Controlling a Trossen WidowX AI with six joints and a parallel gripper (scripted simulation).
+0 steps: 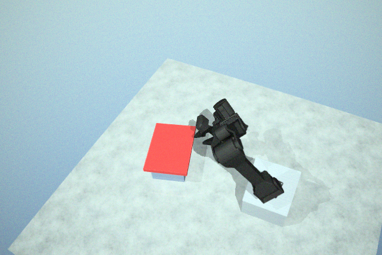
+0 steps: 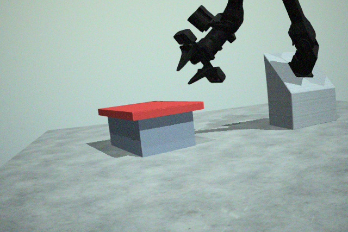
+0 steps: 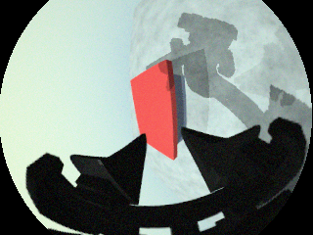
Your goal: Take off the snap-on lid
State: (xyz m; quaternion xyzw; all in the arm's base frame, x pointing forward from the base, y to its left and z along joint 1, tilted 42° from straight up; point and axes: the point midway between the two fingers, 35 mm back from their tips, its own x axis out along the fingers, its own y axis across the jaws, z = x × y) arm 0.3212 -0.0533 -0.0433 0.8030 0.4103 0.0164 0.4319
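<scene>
My gripper tip is now 11 cm short of the red lid, 7 cm above it and 5 cm to the right of it. The rest, counted from my gripper tip: blue-grey storage box 11 cm below, 11 cm ahead, 5 cm to the left.
</scene>
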